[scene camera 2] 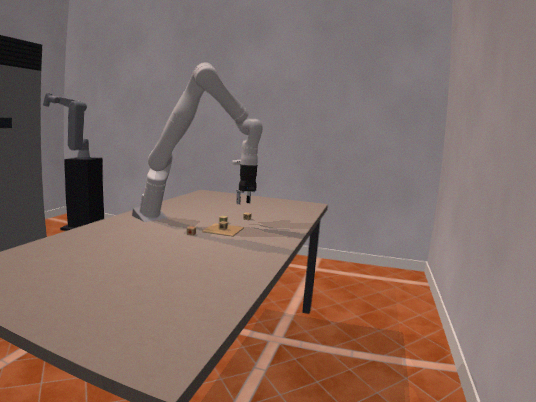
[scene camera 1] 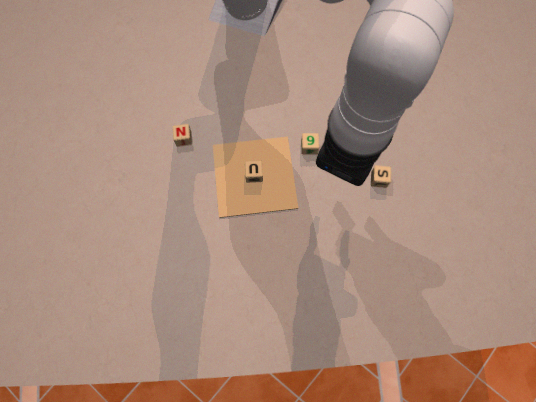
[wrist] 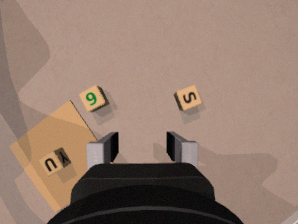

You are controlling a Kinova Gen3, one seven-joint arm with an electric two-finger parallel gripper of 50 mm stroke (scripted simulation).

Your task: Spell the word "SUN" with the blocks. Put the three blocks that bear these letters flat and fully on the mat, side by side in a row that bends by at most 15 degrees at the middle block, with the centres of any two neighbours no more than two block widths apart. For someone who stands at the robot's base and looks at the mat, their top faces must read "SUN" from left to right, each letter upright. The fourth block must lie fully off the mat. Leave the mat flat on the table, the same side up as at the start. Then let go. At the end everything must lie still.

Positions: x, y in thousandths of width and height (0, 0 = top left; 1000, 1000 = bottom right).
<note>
I see my gripper (scene camera 1: 639, 417) and a mat (scene camera 1: 518, 479).
The mat shows as well in the wrist view (wrist: 220, 569). My gripper also shows in the wrist view (wrist: 478, 636).
</note>
